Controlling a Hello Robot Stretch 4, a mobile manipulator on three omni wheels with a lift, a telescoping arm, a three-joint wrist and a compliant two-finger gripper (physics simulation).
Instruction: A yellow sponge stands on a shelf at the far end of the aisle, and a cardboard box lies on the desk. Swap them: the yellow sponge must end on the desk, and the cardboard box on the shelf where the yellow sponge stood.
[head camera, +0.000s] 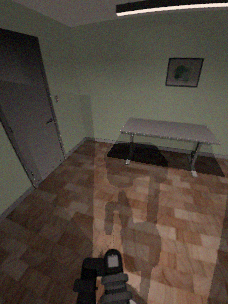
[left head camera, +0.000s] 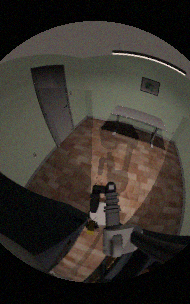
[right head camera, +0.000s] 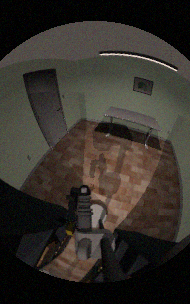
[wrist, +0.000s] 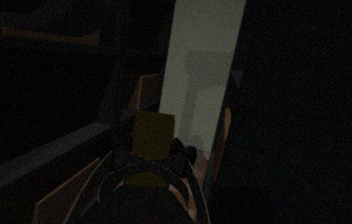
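Pixels of known places: gripper, fingertip midpoint: (left head camera: 90, 228) (right head camera: 70, 228) (wrist: 151, 147); robot's base, origin of the base link: (left head camera: 102, 212) (right head camera: 93, 214).
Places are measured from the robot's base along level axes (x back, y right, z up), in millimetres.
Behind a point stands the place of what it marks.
Observation:
The yellow sponge (wrist: 154, 131) @[x 56, y -127, z 906 mm] (left head camera: 90, 231) @[x 86, y -125, z 912 mm] (right head camera: 69, 232) @[x 93, y -124, z 905 mm] is held between the fingertips of my gripper (wrist: 151, 147) @[x 68, y -128, z 881 mm]. In the wrist view it stands upright, dim in the shade, sticking out past the fingers. My gripper is shut on it, low beside the robot's body in both side head views. A long desk (head camera: 170, 129) @[x -1963, y 1179, z 693 mm] (left head camera: 137, 116) @[x -1905, y 999, z 693 mm] (right head camera: 132, 117) @[x -1887, y 1063, z 693 mm] with a pale top and metal legs stands across the room by the far wall. The cardboard box does not show on its top. The shelf spot where the sponge stood cannot be made out.
Dark shelf units (left head camera: 40, 215) @[x -21, y -332, z 1170 mm] flank the robot at the left and right; brown boards or boxes (wrist: 148, 91) @[x 1665, y -252, z 637 mm] show beside the gripper in the wrist view. A grey door (head camera: 30, 107) @[x -1996, y -1000, z 1183 mm] is at the left. Wooden floor (head camera: 185, 210) @[x -906, y 1030, z -28 mm] lies between the robot and the desk.

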